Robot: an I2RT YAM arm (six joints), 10 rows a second.
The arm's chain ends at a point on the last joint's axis. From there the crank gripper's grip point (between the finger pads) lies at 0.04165 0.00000 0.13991 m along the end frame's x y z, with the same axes.
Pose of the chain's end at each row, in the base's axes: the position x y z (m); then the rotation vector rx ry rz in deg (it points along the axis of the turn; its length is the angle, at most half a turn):
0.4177 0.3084 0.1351 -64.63 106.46 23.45
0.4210 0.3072 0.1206 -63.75 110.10 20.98
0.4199 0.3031 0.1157 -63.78 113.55 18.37
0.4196 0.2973 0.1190 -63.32 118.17 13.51
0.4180 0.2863 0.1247 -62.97 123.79 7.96
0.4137 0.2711 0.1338 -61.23 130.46 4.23
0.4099 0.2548 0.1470 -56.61 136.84 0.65
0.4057 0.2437 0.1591 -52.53 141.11 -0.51
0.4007 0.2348 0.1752 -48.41 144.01 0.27
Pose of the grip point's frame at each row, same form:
0.4832 0.3780 0.0248 -64.63 106.46 23.45
0.4860 0.3693 0.0056 -63.75 110.10 20.98
0.4832 0.3573 -0.0041 -63.78 113.55 18.37
0.4819 0.3387 -0.0064 -63.32 118.17 13.51
0.4766 0.3124 -0.0064 -62.97 123.79 7.96
0.4645 0.2843 -0.0024 -61.23 130.46 4.23
0.4537 0.2570 0.0078 -56.61 136.84 0.65
0.4436 0.2413 0.0182 -52.53 141.11 -0.51
0.4342 0.2326 0.0331 -48.41 144.01 0.27

